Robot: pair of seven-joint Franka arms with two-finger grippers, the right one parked.
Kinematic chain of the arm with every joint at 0, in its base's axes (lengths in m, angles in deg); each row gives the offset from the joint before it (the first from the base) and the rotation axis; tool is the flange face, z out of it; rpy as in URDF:
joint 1: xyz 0 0 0.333 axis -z
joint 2: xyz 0 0 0 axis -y
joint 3: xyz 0 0 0.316 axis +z
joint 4: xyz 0.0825 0 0 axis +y
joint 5: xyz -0.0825 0 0.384 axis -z
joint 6: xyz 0 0 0 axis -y
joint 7: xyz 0.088 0 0 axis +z
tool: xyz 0 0 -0.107 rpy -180 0 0
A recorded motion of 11 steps. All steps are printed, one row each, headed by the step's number.
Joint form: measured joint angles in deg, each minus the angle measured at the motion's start. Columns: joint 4, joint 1, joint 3, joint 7, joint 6, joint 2, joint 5.
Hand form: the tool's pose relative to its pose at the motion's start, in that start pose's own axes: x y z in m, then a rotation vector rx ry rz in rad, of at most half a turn. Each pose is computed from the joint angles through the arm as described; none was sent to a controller.
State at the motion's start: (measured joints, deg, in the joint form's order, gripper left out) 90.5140 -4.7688 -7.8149 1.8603 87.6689 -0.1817 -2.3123
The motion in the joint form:
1: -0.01 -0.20 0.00 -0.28 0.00 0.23 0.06
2: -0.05 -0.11 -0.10 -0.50 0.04 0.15 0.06
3: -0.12 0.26 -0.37 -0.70 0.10 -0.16 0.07
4: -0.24 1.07 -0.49 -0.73 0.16 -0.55 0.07
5: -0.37 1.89 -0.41 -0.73 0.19 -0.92 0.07
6: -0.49 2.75 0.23 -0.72 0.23 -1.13 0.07
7: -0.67 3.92 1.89 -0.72 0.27 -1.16 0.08
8: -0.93 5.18 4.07 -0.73 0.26 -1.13 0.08
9: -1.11 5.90 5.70 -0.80 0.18 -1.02 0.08
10: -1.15 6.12 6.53 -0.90 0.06 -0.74 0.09
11: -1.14 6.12 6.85 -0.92 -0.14 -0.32 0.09
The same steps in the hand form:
1: -0.0012 -0.0018 -0.0021 -0.0008 0.0040 0.0013
2: -0.0007 0.0000 -0.0019 -0.0008 0.0041 0.0084
3: 0.0009 0.0061 0.0001 -0.0011 0.0015 0.0233
4: 0.0027 0.0150 0.0023 -0.0011 -0.0015 0.0402
5: 0.0043 0.0222 0.0044 -0.0012 -0.0046 0.0533
6: 0.0054 0.0243 0.0052 -0.0012 -0.0053 0.0570
7: 0.0060 0.0197 0.0042 -0.0014 -0.0024 0.0484
8: 0.0064 0.0110 0.0022 -0.0015 0.0018 0.0323
9: 0.0060 0.0022 0.0002 -0.0017 0.0048 0.0174
10: 0.0044 -0.0037 -0.0024 -0.0021 0.0078 0.0083
11: 0.0018 -0.0070 -0.0058 -0.0022 0.0113 0.0028

